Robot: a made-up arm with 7 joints. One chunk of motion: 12 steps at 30 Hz.
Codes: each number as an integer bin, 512 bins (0 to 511) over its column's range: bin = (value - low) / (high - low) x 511, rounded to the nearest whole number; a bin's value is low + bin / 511 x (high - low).
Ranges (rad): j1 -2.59..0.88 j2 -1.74..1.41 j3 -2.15..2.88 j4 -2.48..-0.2 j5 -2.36..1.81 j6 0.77..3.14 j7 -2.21..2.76
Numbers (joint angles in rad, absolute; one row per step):
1: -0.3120 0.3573 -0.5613 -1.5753 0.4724 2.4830 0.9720
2: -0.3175 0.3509 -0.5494 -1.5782 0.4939 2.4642 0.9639
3: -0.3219 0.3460 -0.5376 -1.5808 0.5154 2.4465 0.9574
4: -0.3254 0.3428 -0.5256 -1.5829 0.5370 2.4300 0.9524
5: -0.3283 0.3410 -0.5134 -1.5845 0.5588 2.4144 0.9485
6: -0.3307 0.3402 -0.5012 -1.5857 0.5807 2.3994 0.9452
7: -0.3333 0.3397 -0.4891 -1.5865 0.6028 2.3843 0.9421
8: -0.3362 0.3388 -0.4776 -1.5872 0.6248 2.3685 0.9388
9: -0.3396 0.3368 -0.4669 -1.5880 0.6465 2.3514 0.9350
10: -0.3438 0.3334 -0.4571 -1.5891 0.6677 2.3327 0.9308
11: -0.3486 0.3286 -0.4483 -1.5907 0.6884 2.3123 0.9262
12: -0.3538 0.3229 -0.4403 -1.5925 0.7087 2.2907 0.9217
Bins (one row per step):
1: 335 340 161 203 347 369 327
2: 335 339 163 202 350 365 326
3: 334 338 164 202 352 361 326
4: 333 338 165 201 355 358 325
5: 333 338 166 201 358 355 325
6: 333 337 168 200 360 351 324
7: 332 337 169 200 363 348 324
8: 332 337 170 200 366 345 324
9: 331 337 171 200 368 341 323
10: 331 336 172 200 371 337 323
11: 330 336 173 199 374 333 322
12: 329 335 174 199 376 328 322

